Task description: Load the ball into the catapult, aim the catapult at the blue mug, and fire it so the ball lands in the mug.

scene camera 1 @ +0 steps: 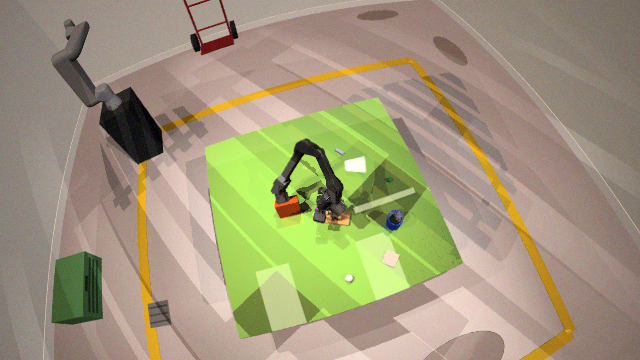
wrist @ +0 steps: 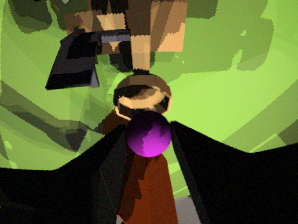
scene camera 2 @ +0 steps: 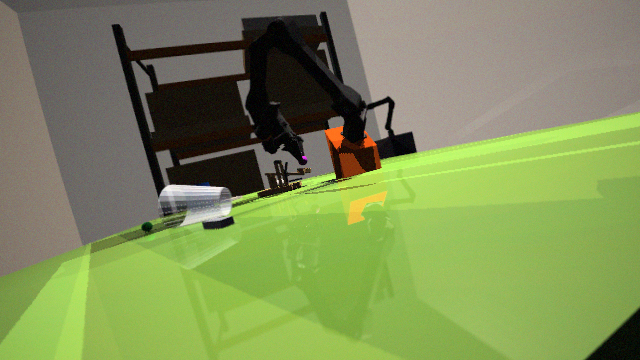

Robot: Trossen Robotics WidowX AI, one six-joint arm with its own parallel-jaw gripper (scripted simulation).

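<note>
A catapult (scene camera 2: 274, 188) stands in the scene, and the wrist view shows the catapult (wrist: 87, 34) too. There is also a clear cylinder (scene camera 2: 179, 205), which is out of frame in the wrist view. A purple ball is held by the gripper (scene camera 2: 303, 162), and the same gripper (wrist: 148, 128) is visible from the wrist as well.
</note>
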